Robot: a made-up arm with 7 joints.
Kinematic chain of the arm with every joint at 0, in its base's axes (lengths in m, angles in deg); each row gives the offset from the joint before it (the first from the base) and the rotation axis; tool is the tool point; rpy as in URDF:
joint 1: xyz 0 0 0.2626 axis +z
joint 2: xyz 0 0 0 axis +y
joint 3: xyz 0 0 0.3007 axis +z
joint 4: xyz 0.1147 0 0 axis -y
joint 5: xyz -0.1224 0 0.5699 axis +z
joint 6: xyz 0 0 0 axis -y
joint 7: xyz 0.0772 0 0 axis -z
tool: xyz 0 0 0 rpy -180 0 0
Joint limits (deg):
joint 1: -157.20..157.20
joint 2: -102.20..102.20
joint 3: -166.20..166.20
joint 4: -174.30..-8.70
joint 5: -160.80..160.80
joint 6: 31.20..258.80
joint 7: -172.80..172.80
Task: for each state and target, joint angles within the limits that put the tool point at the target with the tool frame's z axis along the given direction. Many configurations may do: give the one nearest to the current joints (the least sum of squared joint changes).
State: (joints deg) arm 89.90 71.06 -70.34 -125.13 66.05 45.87 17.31
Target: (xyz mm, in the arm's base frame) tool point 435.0 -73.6 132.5 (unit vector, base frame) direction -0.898 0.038 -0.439
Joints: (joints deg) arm 120.51 86.65 -77.22 -166.38 50.89 53.28 17.31
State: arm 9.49 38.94 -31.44 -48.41 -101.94 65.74 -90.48
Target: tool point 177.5 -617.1 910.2 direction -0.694 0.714 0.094
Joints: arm -16.53 -2.19 -51.60 -73.74 -135.34 32.22 -90.48
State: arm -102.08 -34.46 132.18 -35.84 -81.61 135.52 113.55
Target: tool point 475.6 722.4 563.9 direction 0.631 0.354 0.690
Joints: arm -84.91 -43.92 112.68 -59.75 -125.19 142.37 113.55
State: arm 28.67 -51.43 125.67 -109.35 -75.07 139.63 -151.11
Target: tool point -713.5 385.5 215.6 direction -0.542 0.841 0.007
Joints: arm 21.18 -51.95 115.24 -90.33 -118.46 159.33 -151.11
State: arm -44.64 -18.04 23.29 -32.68 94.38 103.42 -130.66
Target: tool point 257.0 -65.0 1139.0 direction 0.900 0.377 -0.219
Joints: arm -59.64 -38.23 16.38 -76.61 72.19 100.10 -130.66
